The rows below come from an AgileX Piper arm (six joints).
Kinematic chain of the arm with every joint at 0, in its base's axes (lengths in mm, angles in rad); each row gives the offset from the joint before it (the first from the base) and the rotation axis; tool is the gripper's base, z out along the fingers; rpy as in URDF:
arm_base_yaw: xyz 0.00 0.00 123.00 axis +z
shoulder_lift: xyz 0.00 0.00 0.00 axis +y
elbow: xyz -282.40 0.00 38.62 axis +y
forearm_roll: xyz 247.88 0.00 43.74 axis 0.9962 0 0.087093
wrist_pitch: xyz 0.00 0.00 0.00 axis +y
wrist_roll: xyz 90.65 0.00 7.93 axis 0.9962 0 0.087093
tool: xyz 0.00 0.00 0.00 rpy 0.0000 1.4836 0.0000
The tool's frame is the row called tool.
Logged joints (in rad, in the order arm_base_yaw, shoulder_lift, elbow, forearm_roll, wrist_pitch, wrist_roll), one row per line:
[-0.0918, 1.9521, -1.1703, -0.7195, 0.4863, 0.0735]
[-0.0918, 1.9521, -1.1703, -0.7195, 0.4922, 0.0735]
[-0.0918, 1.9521, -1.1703, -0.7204, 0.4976, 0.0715]
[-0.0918, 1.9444, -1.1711, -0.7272, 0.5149, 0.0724]
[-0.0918, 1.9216, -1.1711, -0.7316, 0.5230, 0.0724]
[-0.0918, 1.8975, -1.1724, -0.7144, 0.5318, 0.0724]
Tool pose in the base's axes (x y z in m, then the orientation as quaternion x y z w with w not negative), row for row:
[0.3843, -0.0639, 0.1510, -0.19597, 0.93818, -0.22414, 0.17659]
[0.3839, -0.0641, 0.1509, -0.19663, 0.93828, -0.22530, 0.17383]
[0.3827, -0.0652, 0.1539, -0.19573, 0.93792, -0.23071, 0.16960]
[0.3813, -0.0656, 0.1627, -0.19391, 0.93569, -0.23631, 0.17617]
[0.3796, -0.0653, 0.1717, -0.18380, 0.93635, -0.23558, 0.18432]
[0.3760, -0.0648, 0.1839, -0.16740, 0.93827, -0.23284, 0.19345]
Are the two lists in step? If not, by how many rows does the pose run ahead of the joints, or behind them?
The pose runs 1 row ahead of the joints: the pose in row i belongs to the joints in row i + 1.
